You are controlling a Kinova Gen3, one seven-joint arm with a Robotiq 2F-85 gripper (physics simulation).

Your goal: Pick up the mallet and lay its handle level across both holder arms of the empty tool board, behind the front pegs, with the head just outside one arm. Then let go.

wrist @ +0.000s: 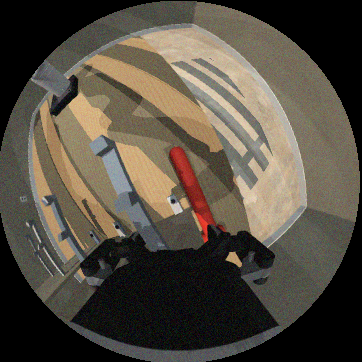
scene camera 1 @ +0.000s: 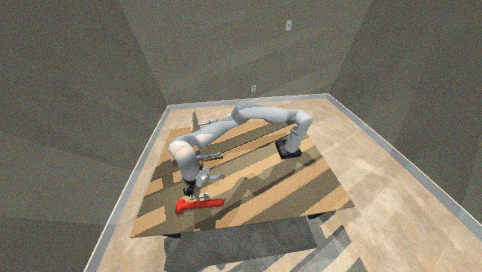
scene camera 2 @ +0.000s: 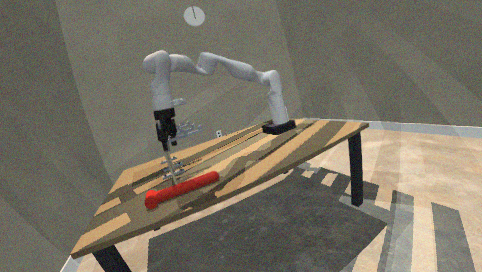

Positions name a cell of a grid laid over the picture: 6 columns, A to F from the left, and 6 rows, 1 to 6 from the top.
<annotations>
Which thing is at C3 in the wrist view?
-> A red mallet.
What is the gripper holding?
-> Nothing.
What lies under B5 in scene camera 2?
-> A red mallet.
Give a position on a tool board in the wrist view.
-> C4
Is the gripper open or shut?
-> Open.
</annotations>
